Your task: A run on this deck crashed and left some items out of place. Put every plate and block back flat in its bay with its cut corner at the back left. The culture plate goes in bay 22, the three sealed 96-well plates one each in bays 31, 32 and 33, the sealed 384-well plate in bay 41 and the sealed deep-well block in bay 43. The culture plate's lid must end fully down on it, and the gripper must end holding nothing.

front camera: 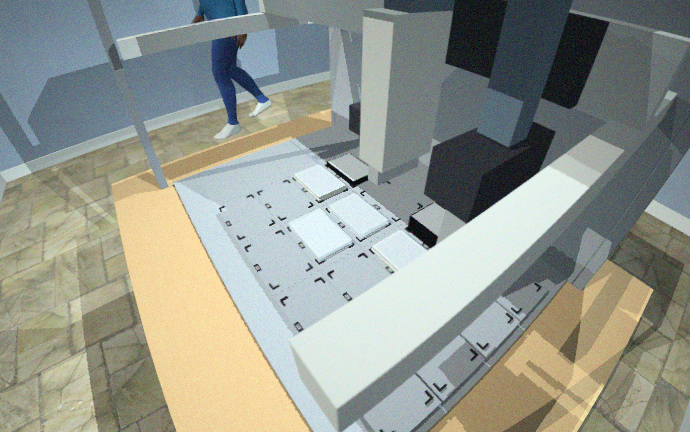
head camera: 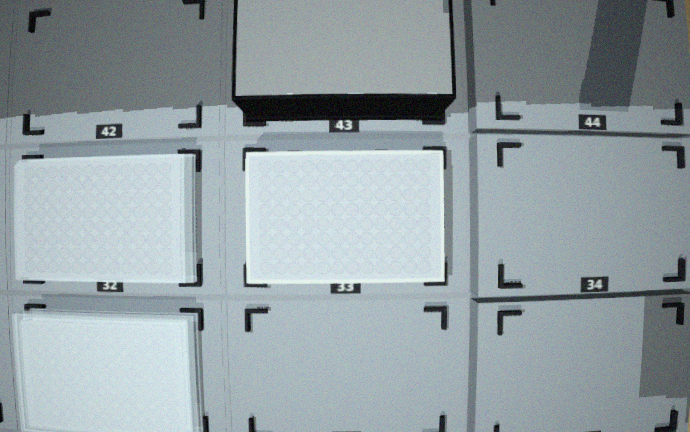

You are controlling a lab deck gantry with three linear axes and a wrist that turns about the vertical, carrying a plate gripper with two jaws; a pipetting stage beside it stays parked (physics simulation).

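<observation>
The gripper's dark body hangs high at the right in the front view; its jaws are hidden or indistinct there, so their state cannot be told. The culture plate lies in bay 22 under its clear lid; the seating is hard to judge. Sealed 96-well plates lie in bay 31, bay 32 and bay 33. The bay 32 plate's cut corner is back left. The black-sided sealed 384-well plate is at bay 41. The deep-well block stands upright in bay 43.
The pipetting stage hangs behind the plates, left of the gripper body. A pale beam crosses the front view and hides part of the deck. Bays 42, 44 and 34 show corner marks. A person stands beyond the deck.
</observation>
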